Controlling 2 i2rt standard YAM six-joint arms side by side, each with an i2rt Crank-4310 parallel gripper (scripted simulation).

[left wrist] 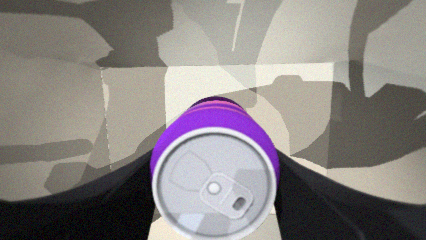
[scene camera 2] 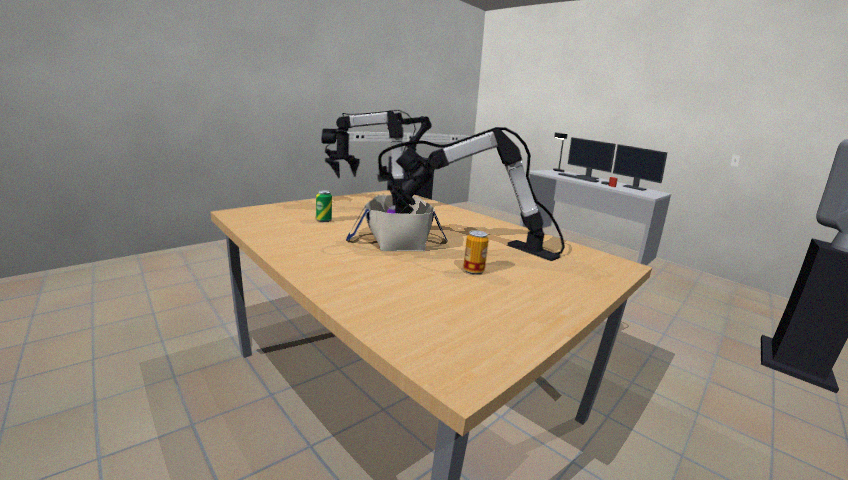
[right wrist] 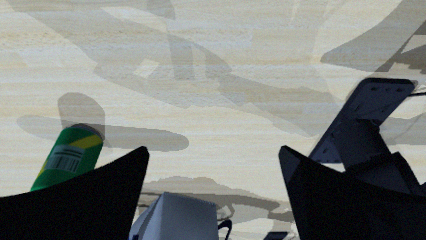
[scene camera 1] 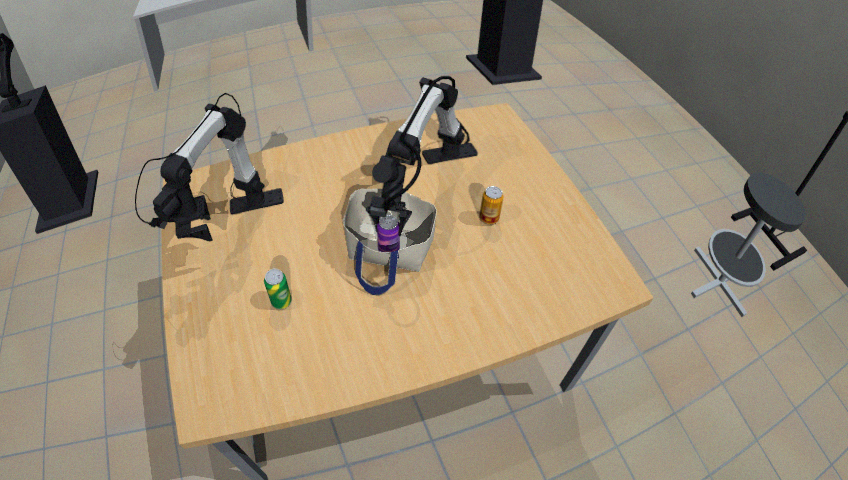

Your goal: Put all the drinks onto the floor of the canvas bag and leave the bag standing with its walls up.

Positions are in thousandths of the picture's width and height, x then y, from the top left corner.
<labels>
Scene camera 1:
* my right gripper: 248,480
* canvas bag: 498,459
</labels>
